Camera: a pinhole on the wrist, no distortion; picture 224 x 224 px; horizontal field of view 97.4 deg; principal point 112.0 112.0 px. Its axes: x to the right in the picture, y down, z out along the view. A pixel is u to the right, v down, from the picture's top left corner.
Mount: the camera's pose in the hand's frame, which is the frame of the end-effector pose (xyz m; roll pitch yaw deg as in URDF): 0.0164 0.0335 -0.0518 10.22 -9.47 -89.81
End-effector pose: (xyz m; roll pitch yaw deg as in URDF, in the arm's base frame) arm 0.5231 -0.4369 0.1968 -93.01 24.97 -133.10
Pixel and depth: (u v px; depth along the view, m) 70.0 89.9 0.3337
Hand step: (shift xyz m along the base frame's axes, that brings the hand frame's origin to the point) 0.3042 -0.0019 -0.1658
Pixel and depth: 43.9 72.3 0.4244
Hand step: 0.4478 0.0962 -0.2665
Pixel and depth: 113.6 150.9 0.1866
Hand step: 0.0874 -0.1104 -0.0874
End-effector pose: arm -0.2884 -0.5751 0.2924 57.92 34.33 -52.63
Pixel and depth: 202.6 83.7 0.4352
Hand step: -0.5060 -0.1750 0.0782
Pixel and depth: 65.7 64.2 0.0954
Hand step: 0.0296 0.0061 0.1014
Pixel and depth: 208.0 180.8 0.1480
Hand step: -0.0776 -0.1565 -0.0506
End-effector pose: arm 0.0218 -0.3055 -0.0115 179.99 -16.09 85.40
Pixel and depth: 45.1 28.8 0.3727
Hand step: 0.3092 -0.3135 -0.3048
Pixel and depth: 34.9 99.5 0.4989
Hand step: 0.4934 -0.0716 -0.3807
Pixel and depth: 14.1 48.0 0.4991
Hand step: 0.5677 -0.3432 -0.3916
